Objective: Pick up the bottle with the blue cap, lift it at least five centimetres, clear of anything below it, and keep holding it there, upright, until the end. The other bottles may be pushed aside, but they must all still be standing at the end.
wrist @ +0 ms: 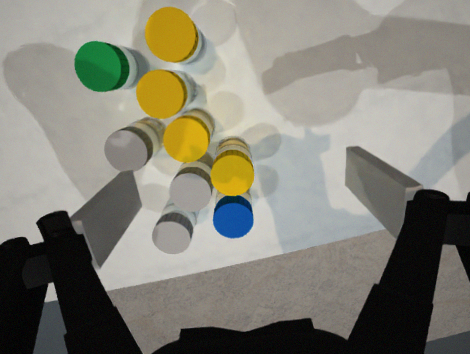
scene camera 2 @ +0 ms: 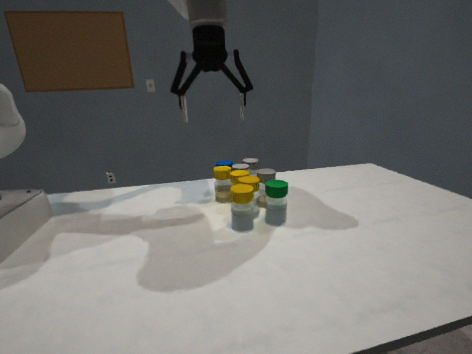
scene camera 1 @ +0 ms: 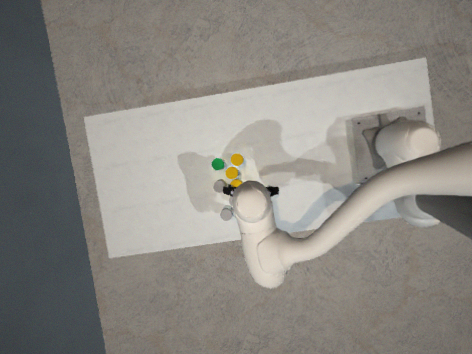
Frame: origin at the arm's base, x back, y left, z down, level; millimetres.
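Seen in the pictures: gripper, between the fingertips: (wrist: 240, 177) (scene camera 2: 214, 121).
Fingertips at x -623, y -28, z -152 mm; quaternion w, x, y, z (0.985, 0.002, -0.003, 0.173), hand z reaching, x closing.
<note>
Offsets run from my fingertips to a thing's top centre. Level surfaces: height alone.
The bottle with the blue cap @[dz +145, dx -59, dy +103 mm] (scene camera 2: 224, 163) (wrist: 233, 217) stands upright at the back of the cluster in the scene camera 2 view; the arm hides it in the scene camera 1 view. A yellow-capped bottle @[dz +145, dx -31, dy +45 mm] (scene camera 2: 222, 173) (wrist: 232, 172) stands directly beside it. Grey-capped bottles @[dz +145, dx -90, dy +42 mm] (wrist: 190, 188) @[dz +145, dx -148, dy +90 mm] (wrist: 172, 232) stand to its left in the wrist view. My gripper (scene camera 1: 251, 190) (scene camera 2: 214, 120) (wrist: 240, 177) is wide open and empty, pointing down, well above the bottle caps. In the wrist view the blue cap lies between the two fingers sideways, slightly lower than the fingertips.
More yellow-capped bottles @[dz +145, dx -18, dy -127 mm] (scene camera 1: 237, 159) (scene camera 2: 242, 193) (wrist: 171, 34), a green-capped bottle @[dz +145, dx -108, dy -137 mm] (scene camera 1: 218, 164) (scene camera 2: 276, 189) (wrist: 101, 66) and another grey-capped bottle @[dz +145, dx -134, dy -40 mm] (scene camera 1: 220, 185) (scene camera 2: 266, 175) (wrist: 125, 148) stand upright in the cluster on the white table @[dz +250 mm] (scene camera 1: 125, 200) (scene camera 2: 350, 275). The table edge runs behind the blue-capped bottle.
</note>
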